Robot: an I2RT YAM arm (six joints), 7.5 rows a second.
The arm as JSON. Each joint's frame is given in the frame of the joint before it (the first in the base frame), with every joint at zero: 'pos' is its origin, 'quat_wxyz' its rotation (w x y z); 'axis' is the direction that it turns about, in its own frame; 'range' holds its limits. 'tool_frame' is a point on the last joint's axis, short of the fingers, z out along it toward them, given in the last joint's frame.
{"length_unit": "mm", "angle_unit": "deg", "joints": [
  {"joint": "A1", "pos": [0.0, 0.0, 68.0], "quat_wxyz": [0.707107, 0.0, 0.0, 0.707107], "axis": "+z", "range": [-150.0, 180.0]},
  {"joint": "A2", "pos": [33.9, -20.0, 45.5], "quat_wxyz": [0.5, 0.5, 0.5, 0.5], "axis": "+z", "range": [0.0, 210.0]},
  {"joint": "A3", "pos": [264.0, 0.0, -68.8], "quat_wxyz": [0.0, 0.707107, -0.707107, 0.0], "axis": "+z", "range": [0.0, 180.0]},
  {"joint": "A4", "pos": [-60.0, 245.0, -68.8], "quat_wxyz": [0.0, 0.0, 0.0, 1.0], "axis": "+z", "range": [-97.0, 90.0]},
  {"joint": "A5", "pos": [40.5, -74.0, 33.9], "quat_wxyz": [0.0, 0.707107, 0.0, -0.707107], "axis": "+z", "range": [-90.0, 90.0]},
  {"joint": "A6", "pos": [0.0, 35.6, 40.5], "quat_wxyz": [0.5, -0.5, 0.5, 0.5], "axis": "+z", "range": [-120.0, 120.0]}
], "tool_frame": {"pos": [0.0, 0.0, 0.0], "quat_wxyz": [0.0, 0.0, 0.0, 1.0]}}
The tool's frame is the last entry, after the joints.
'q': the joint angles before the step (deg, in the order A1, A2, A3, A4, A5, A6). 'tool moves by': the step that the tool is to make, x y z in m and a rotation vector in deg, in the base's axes. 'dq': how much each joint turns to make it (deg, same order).
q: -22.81, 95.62, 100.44, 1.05, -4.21, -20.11
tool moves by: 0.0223, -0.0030, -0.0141, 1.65, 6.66, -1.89
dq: 1.06, 4.79, 5.28, -7.33, 2.90, -1.12
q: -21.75, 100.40, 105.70, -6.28, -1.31, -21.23
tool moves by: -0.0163, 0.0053, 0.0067, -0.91, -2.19, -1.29
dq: -0.05, -3.78, -3.88, 2.47, 1.24, -0.04
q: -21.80, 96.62, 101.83, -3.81, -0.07, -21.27
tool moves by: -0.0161, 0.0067, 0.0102, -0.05, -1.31, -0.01
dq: 0.04, -3.27, -1.69, -0.34, 0.07, 0.44
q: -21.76, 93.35, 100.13, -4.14, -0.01, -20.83
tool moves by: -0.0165, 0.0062, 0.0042, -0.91, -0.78, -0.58
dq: 0.00, -3.66, -3.24, 0.65, 0.55, -0.59
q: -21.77, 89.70, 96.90, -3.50, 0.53, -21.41
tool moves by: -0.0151, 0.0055, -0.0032, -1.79, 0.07, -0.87
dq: 0.00, -3.77, -4.68, 1.53, 0.74, -1.74
